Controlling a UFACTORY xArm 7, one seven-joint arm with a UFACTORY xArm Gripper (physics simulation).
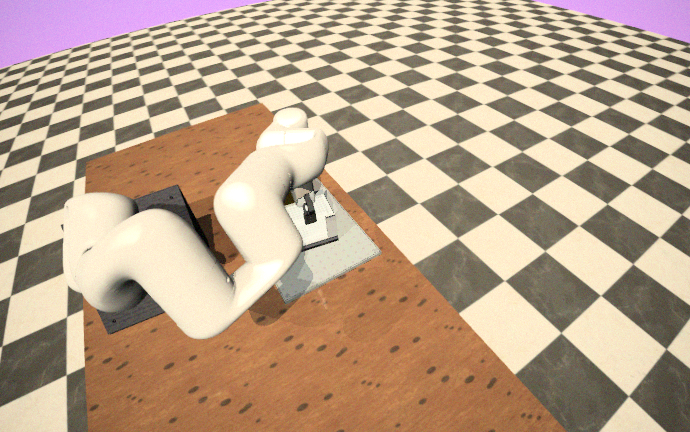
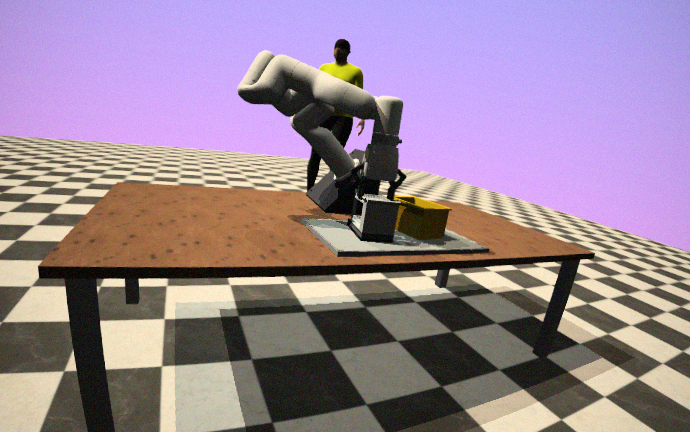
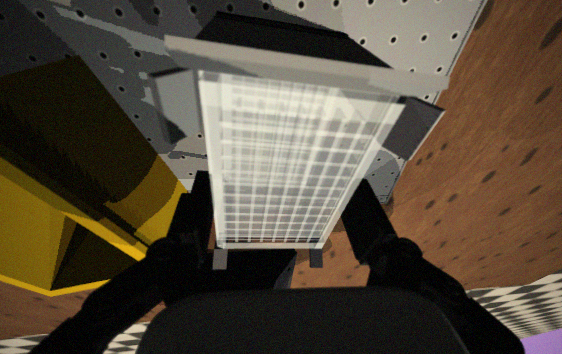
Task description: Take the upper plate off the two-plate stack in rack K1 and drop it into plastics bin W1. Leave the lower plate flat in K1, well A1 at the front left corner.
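Frame: origin at the arm's base, x back, y right, z up, level; metres.
Seen in the pictures: gripper, between the fingertips: [image 1: 306,211] [image 3: 282,191]; arm's base, origin of its link: [image 2: 347,171].
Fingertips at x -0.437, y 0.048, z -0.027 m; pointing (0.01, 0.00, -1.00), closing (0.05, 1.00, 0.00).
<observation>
Pixels of each thing's top centre, then the offset from my fingertips to it. Level surfaces: height alone.
- rack K1, centre of its top: [image 3: 283,218] [image 1: 303,207] [image 2: 375,194] dy -0.001, dx +0.005, dz +0.017 m
- Plastics bin W1, centre of its top: [image 3: 15,242] [image 1: 270,181] [image 2: 419,202] dy -0.180, dx +0.056, dz -0.003 m
- brown table, height of its surface: dz -0.116 m
The clear, gridded upper plate [image 1: 319,229] [image 2: 375,197] [image 3: 285,150] is held roughly level at or just above the top of rack K1 [image 1: 332,224] [image 2: 379,221] [image 3: 300,62]. My gripper [image 2: 375,191] [image 3: 282,191] is shut on this plate, with one dark finger along each long side. K1 is a grey-walled rack with a dark base, directly under the plate. The lower plate cannot be made out separately; the held plate and the rack walls cover it. Well A1 cannot be read. Plastics bin W1 [image 1: 289,197] [image 2: 425,218] [image 3: 30,215] is yellow and open-topped, beside K1.
K1 and W1 stand on a light perforated board [image 1: 351,249] [image 2: 407,247] [image 3: 410,25] on the brown table [image 1: 356,356] [image 2: 193,218] [image 3: 500,200]. The arm's dark base block [image 1: 168,198] [image 2: 325,195] is behind them. A person [image 2: 342,71] in a yellow top stands beyond the table.
</observation>
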